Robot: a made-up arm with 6 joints.
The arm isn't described. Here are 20 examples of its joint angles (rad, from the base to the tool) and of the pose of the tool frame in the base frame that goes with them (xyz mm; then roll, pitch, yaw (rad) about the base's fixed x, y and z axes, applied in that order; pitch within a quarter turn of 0, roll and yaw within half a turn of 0).
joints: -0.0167 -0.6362 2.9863 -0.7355 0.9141 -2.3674
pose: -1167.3 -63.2 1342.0 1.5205 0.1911 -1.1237
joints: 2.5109 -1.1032 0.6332 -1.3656 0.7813 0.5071
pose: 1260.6 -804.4 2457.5 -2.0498 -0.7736 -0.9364
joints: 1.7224 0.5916 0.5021 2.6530 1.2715 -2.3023
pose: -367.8 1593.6 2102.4 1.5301 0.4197 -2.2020
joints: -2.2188 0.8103 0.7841 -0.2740 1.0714 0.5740
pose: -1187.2 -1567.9 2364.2 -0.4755 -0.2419 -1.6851
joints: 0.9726 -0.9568 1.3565 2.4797 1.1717 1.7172
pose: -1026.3 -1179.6 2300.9 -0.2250 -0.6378 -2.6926
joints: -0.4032 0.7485 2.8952 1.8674 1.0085 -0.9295
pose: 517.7 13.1 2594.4 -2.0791 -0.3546 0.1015
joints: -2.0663 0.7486 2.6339 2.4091 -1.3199 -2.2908
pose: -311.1 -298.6 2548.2 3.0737 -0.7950 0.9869
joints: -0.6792 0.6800 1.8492 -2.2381 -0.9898 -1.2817
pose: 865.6 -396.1 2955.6 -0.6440 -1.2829 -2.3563
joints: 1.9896 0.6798 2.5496 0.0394 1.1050 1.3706
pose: -128.5 247.9 2679.9 1.7640 -1.1946 -0.8883
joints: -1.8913 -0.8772 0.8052 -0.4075 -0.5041 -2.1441
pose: 495.5 999.6 2761.8 -1.1302 -0.9223 1.9703
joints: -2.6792 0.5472 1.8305 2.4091 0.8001 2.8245
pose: -767.1 -602.9 3006.3 0.1376 -0.4392 -0.8847
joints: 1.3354 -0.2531 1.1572 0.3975 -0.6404 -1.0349
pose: 6.7 -125.9 3180.2 -0.0717 -0.7989 2.5815
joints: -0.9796 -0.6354 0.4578 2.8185 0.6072 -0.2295
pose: -125.8 339.8 2992.9 -2.1280 -0.1789 -1.8403
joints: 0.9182 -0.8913 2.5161 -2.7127 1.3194 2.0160
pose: -923.3 -1300.3 1641.1 -1.7481 -0.3417 -2.6678
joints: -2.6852 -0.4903 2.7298 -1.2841 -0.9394 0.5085
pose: 1276.0 276.3 1970.0 -2.1705 0.3328 -1.3742
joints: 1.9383 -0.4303 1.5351 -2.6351 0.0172 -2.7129
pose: 351.0 -985.4 2997.6 -1.2083 -0.8812 2.3757
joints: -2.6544 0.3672 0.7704 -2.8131 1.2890 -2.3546
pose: -1154.0 -581.4 2598.8 2.0520 1.2805 -0.0502
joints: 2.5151 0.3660 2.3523 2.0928 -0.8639 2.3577
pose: 148.0 53.9 2884.7 -1.7079 0.3823 -0.4467
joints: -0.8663 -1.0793 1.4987 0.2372 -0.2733 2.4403
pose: -1213.7 1454.2 1996.0 -0.1971 -0.4345 -2.6594
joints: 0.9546 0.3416 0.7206 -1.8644 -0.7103 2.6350
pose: 586.6 1181.0 2890.1 -0.8763 0.5627 1.8859
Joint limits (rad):
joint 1: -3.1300..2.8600
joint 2: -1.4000..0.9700
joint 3: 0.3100..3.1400
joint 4: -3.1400..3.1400
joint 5: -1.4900..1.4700
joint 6: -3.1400..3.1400
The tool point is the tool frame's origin. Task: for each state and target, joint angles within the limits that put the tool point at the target. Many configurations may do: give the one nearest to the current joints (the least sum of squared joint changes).
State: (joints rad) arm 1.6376 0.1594 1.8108 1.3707 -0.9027 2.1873
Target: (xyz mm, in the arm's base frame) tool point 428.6 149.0 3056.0
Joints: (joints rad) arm 0.9067 0.3365 1.8729 1.4026 -1.2006 2.1597
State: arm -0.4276 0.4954 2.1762 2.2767 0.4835 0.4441
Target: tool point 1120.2 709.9 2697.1
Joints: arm 0.4652 0.9603 2.2450 2.2407 0.6929 0.4661
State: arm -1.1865 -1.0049 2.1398 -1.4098 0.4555 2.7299
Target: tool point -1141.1 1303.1 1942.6
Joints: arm -0.8895 -0.8051 2.0520 -1.4228 0.4902 2.7275
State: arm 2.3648 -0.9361 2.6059 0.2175 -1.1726 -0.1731
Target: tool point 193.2 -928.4 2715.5
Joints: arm 1.7987 -0.3527 2.1897 0.0405 -1.0755 -0.1914
